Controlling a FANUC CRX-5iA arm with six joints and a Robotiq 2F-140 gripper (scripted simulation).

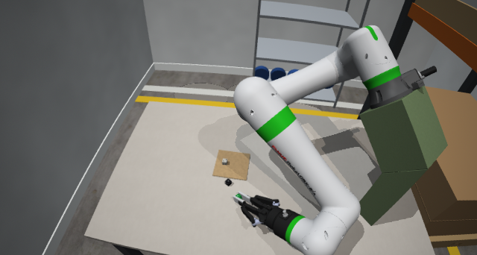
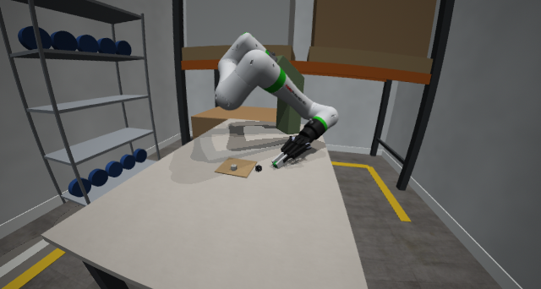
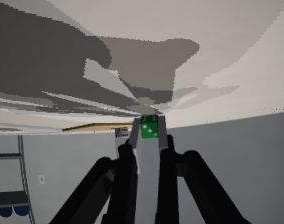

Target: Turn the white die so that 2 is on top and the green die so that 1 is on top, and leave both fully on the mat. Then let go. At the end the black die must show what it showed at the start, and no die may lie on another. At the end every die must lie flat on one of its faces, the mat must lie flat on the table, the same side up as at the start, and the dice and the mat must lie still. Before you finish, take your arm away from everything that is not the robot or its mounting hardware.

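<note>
The green die is 1 cm ahead of my hand, 2 cm to the right of it and 2 cm below it. The rest, counted from my hand: mat (3 cm ahead, 19 cm to the right, 3 cm below); then black die (5 cm ahead, 9 cm to the right, 2 cm below); then white die (6 cm ahead, 19 cm to the right, 2 cm below).
</note>
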